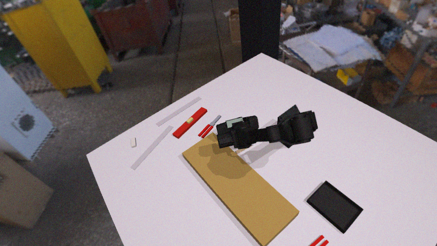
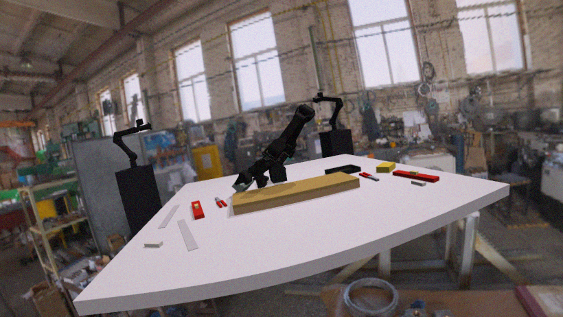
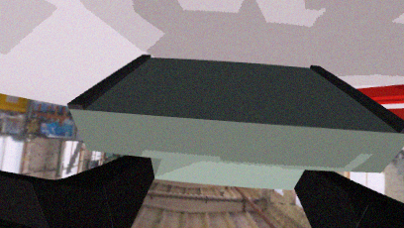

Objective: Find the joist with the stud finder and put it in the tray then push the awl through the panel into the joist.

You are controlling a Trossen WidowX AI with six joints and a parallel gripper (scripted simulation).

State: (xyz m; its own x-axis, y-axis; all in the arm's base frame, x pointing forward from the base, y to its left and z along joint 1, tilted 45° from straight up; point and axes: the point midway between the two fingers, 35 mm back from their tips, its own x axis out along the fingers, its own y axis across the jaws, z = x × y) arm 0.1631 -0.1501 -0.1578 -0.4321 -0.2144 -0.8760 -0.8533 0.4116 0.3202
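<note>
The stud finder lies 1 cm behind my gripper tip, 1 cm to the left of it and 1 cm below it. The rest, counted from my gripper tip: yellow block 19 cm ahead, 73 cm to the left, 5 cm below; black tray 3 cm ahead, 55 cm to the left, 5 cm below; awl 3 cm ahead, 12 cm to the left, 6 cm below.
</note>
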